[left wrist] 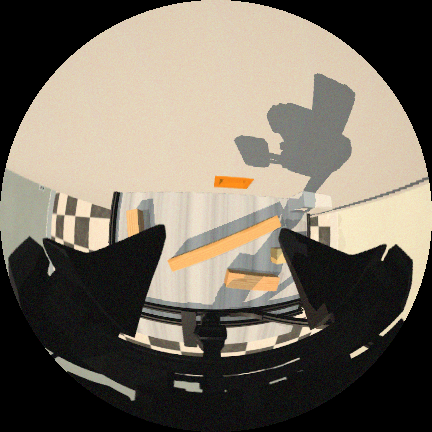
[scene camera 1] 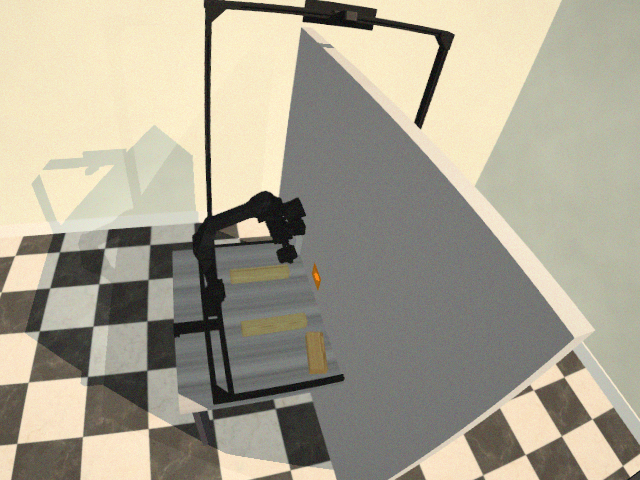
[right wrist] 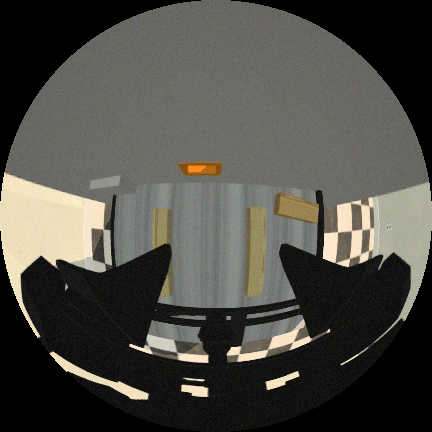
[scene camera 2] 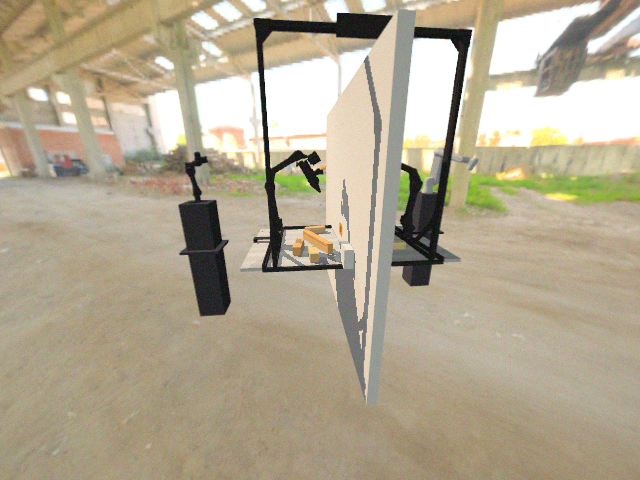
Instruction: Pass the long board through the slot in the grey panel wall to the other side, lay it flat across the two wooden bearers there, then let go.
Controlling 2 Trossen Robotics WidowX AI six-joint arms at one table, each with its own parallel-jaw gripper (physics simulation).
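Places are measured from the left arm's base along level axes (x ahead, y left, z up), in centimetres.
Pixels of known places: left gripper, fingertip midpoint: (left wrist: 224, 232) (scene camera 2: 319, 191); right gripper, fingertip midpoint: (right wrist: 227, 250); left arm's base, link origin: (left wrist: 209, 319); right arm's base, link origin: (scene camera 1: 211, 309) (right wrist: 215, 319) (scene camera 2: 407, 236).
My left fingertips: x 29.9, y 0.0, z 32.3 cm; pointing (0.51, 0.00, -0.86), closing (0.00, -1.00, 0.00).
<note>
For each thing: its top centre in the pictures, then the offset to it from my left fingertips. "*": a spot on its surface instead.
- long board, top centre: (left wrist: 226, 243) (scene camera 2: 316, 236) dy -4.0, dx -2.5, dz -28.3 cm
- orange-edged slot, surface spot: (right wrist: 212, 169) * dy -1.7, dx +17.6, dz -26.4 cm
- wooden block, top centre: (left wrist: 254, 282) (scene camera 2: 298, 242) dy -12.8, dx -14.4, dz -29.2 cm
- small block, top centre: (left wrist: 292, 254) (scene camera 2: 313, 249) dy -25.8, dx -6.3, dz -29.2 cm
- short block, top centre: (right wrist: 300, 207) (scene camera 1: 316, 350) dy +25.3, dx +25.7, dz -30.4 cm
The long board (scene camera 2: 317, 241) (left wrist: 225, 243) lies slantwise on the table on the pale side of the panel wall (scene camera 1: 387, 232) (scene camera 2: 351, 144) (left wrist: 125, 100) (right wrist: 215, 90). The orange-edged slot (scene camera 1: 316, 276) (scene camera 2: 340, 229) (left wrist: 242, 185) (right wrist: 212, 169) is low in the panel. My left gripper (scene camera 2: 318, 190) (left wrist: 224, 232) is open and empty, high above the board. On the grey side, two parallel wooden bearers, one (scene camera 1: 259, 273) (right wrist: 161, 225) and another (scene camera 1: 273, 324) (right wrist: 256, 250), lie apart on the table. My right gripper (scene camera 1: 286, 257) (right wrist: 227, 250) is open and empty above that side.
Beside the long board lie a wooden block (scene camera 2: 298, 246) (left wrist: 252, 281), a small block (scene camera 2: 313, 254) (left wrist: 276, 255) and another block (scene camera 2: 314, 228) (left wrist: 134, 221). On the bearers' side a short block (scene camera 1: 316, 352) (right wrist: 296, 208) lies near the panel. A black frame (scene camera 1: 208, 129) (scene camera 2: 263, 103) stands around the table.
</note>
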